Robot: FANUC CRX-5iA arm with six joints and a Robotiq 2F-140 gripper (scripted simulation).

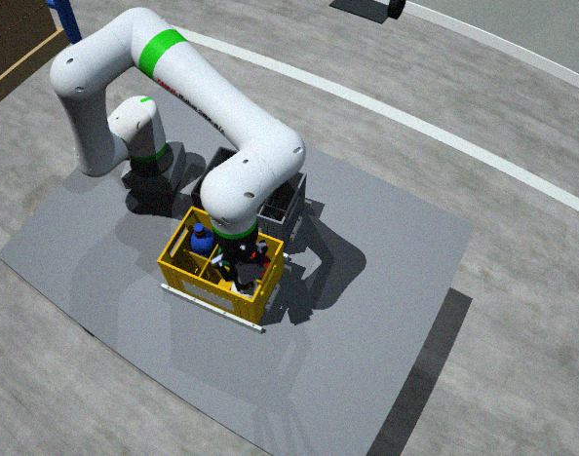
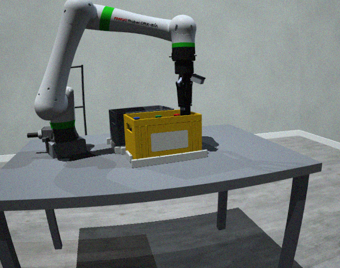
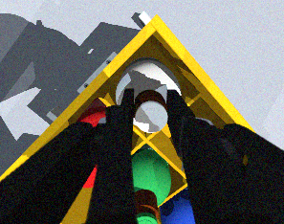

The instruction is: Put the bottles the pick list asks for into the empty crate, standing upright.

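Now: hand 8 cm above the white-labelled bottle. The rest, counted from my hand: red bottle (8 cm to the left, 8 cm below, 2 cm behind); green bottle (10 cm behind, 8 cm below, 7 cm to the left); yellow crate (9 cm below, 9 cm behind, 3 cm to the left).
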